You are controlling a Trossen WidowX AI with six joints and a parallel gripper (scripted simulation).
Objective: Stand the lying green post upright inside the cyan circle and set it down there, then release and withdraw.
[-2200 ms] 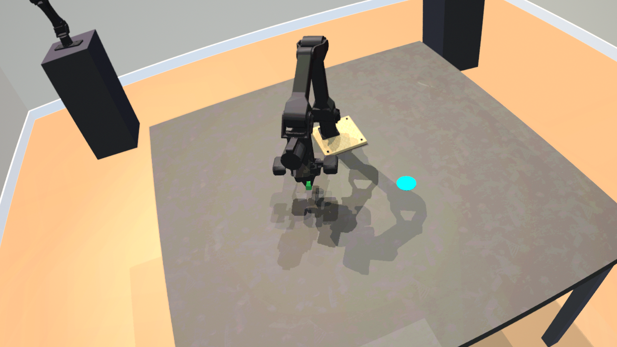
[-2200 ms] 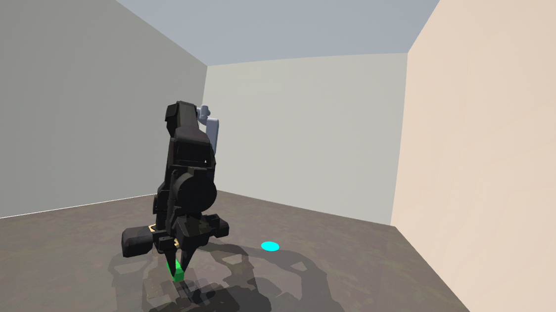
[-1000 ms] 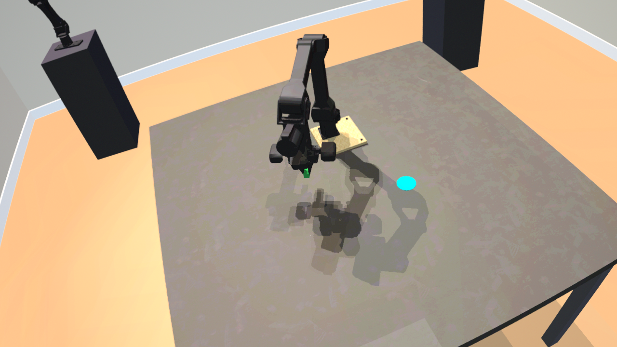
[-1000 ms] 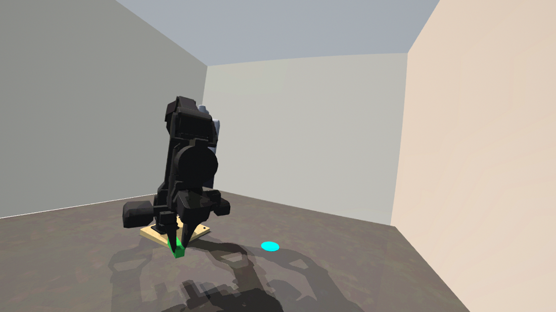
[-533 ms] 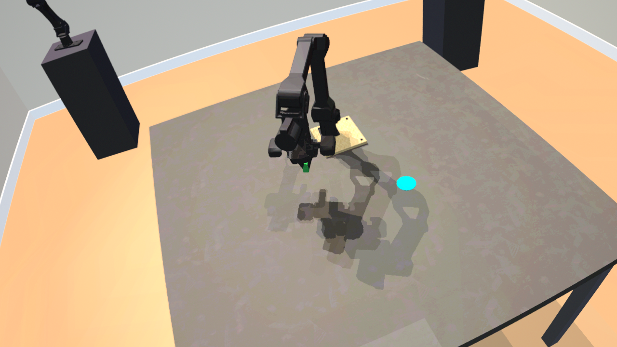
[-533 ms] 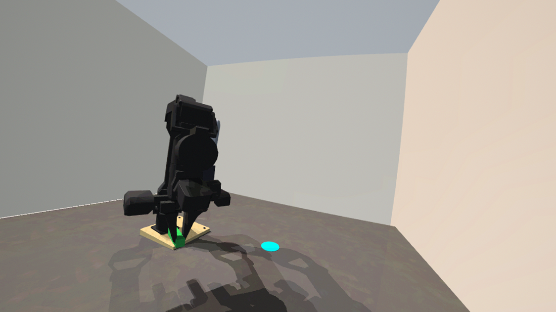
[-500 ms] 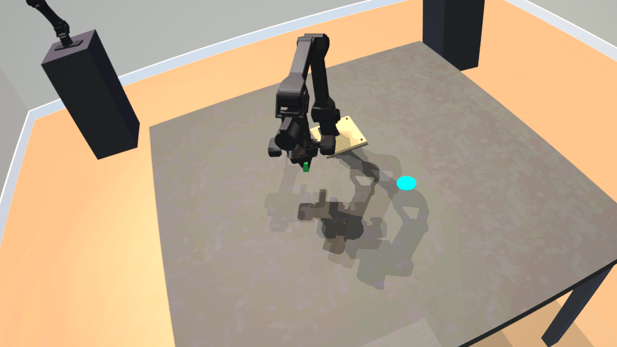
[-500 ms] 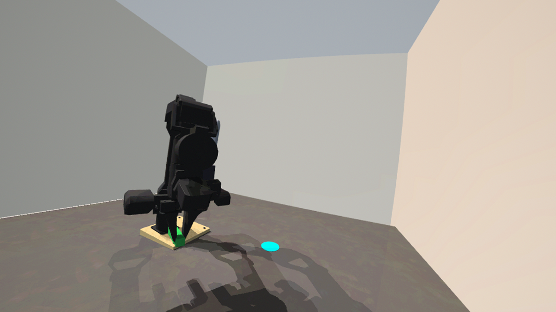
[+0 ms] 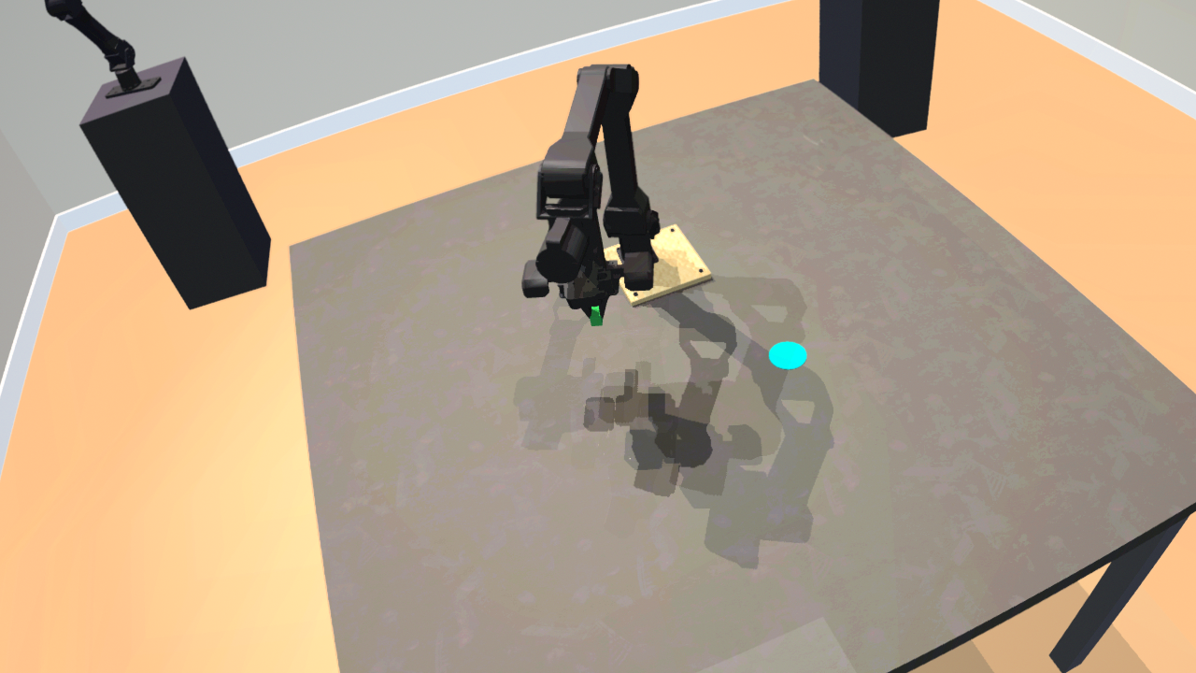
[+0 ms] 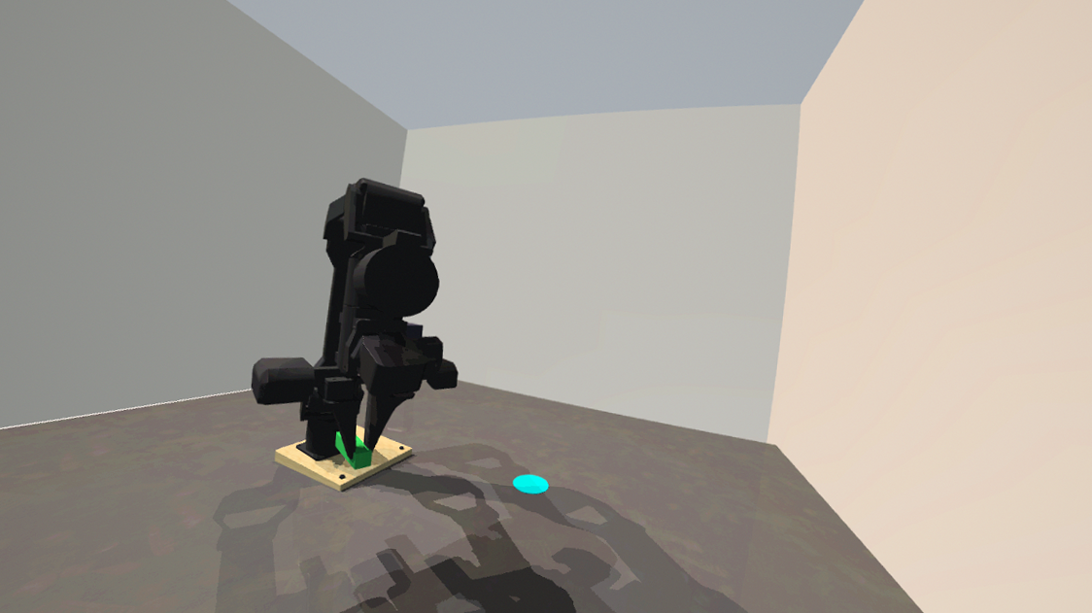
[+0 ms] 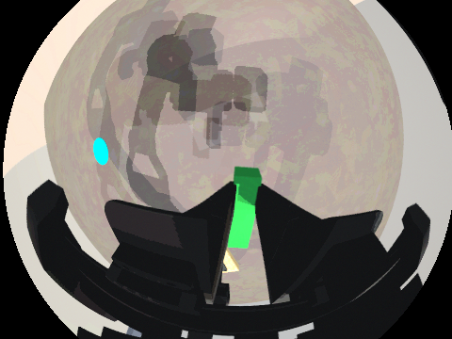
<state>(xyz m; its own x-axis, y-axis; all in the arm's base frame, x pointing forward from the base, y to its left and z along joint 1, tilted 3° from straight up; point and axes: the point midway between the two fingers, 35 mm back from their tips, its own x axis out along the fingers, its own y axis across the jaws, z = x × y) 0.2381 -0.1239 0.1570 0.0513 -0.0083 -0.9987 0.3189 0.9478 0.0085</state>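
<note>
Right now the green post is 20 mm behind my gripper tip and 10 mm to the left of it. Round my gripper tip: cyan circle: 80 mm ahead, 280 mm to the left, 120 mm below.
</note>
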